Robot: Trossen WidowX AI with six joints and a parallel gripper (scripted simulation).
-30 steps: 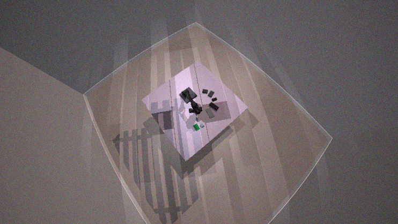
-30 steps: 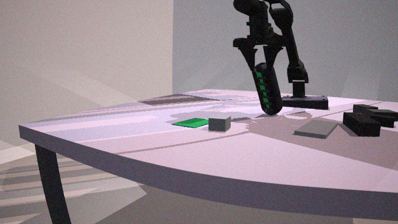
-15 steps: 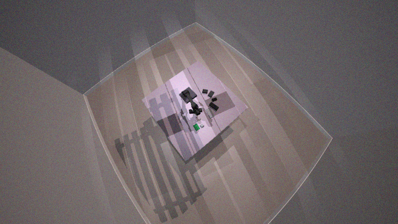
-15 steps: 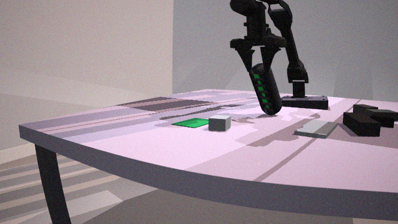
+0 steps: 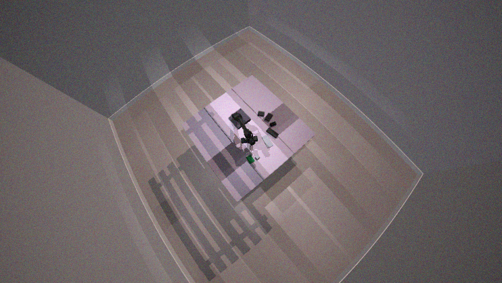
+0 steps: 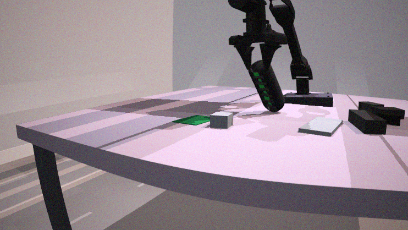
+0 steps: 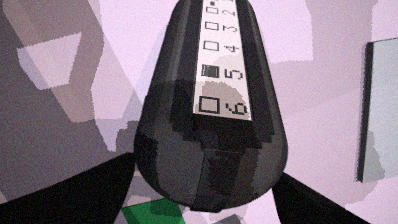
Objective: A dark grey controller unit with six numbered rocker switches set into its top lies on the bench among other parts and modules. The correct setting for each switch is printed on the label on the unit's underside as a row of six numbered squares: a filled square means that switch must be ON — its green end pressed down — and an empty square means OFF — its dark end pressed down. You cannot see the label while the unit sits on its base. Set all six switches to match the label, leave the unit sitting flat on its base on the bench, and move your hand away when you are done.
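The flat green plate is 15 cm ahead of my gripper tip, 9 cm to the right of it and 12 cm below it. Also, from my gripper tip: grey cube 18 cm ahead, 1 cm to the right, 11 cm below; then light grey slab 7 cm ahead, 21 cm to the left, 12 cm below.
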